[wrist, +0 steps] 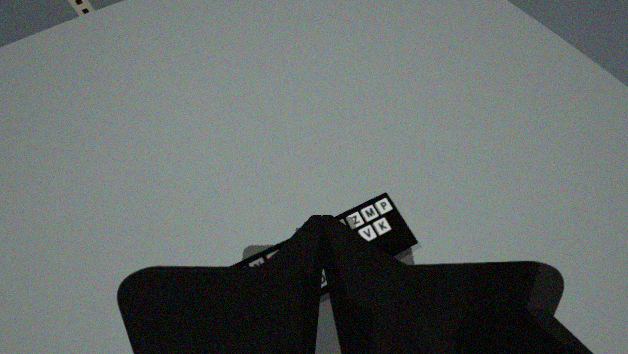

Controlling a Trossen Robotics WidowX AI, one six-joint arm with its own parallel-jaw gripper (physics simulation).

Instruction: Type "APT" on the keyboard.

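Frame: origin at the arm's base, x ahead, y left, z up, level; millimetres.
Where they show: gripper, between the fingertips: (321,225).
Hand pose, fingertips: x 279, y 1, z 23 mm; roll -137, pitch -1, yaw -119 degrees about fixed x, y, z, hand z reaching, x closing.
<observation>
Things, the pixels of their top centre, and the offset from my fingertips. "spot": a spot on its surface instead. Level surfaces: height alone.
- black keyboard, a spot on its surface: (400,235) spot: 21 mm back, 104 mm right, 175 mm down
- P key, centre of its top: (383,205) 16 mm ahead, 105 mm right, 169 mm down
- M key, centre of its top: (369,212) 17 mm ahead, 87 mm right, 169 mm down
- Z key, centre of its top: (355,219) 18 mm ahead, 68 mm right, 169 mm down
- V key, centre of its top: (367,233) 1 mm back, 71 mm right, 169 mm down
- K key, centre of its top: (382,225) 2 mm back, 90 mm right, 169 mm down
- pale table, height of its surface: 185 mm down
The black keyboard (400,235) with white keys lies slanted on the pale table, lower centre in the wrist view. At its right end the P key (383,205), the M key (369,213), the Z key (355,220), the V key (368,233) and the K key (382,226) show. My gripper (321,225) is shut with nothing between its fingers. Its tips appear over the keyboard's upper edge, left of the Z key. The fingers hide most of the keyboard's middle and left, including the A and T keys. Whether the tips touch any key cannot be told.
The pale table (300,125) stretches beyond the keyboard, with its edges at the upper left and upper right. A blue-grey wall (590,30) shows past them. A light wall plate (82,7) with dark square holes is at the top left. Shadows lie beside the keyboard.
</observation>
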